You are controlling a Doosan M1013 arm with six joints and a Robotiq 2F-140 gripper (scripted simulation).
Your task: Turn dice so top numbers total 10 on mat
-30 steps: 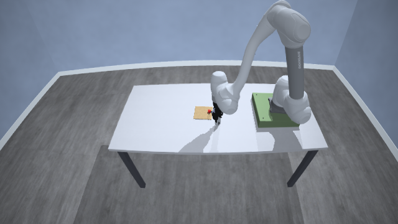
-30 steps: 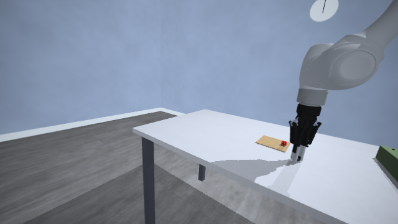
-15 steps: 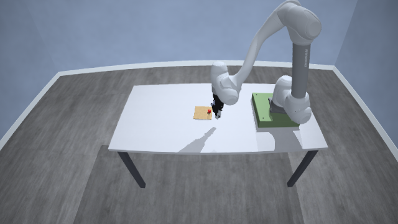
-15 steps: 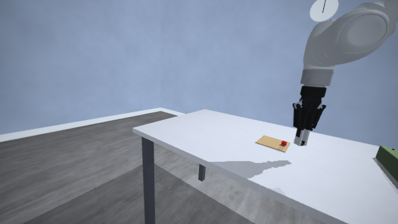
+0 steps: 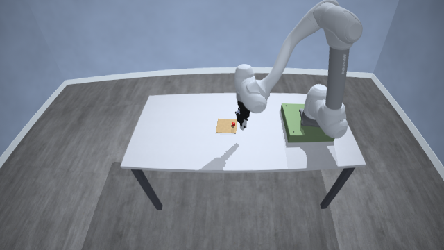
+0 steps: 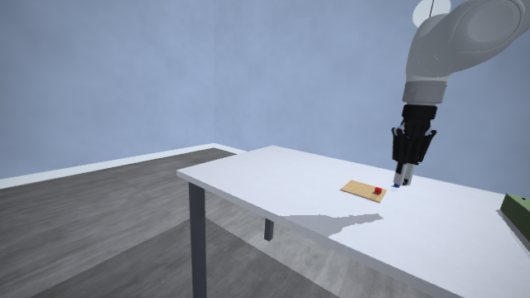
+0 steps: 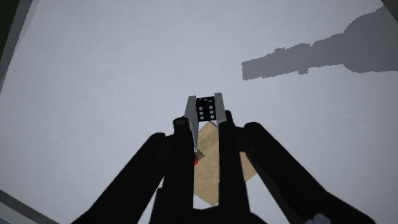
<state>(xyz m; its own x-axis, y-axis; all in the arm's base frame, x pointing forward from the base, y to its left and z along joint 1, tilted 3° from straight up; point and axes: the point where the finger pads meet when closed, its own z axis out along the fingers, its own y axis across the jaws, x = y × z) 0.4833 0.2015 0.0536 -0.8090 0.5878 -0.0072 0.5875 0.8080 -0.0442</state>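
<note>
Right now my hand is 130 mm short of the tan mat, 130 mm above it and 110 mm to the left of it. Round my hand: black die 20 mm below; blue die 270 mm to the right, 120 mm below, 50 mm ahead; red die 120 mm below, 110 mm to the right, 80 mm ahead.
</note>
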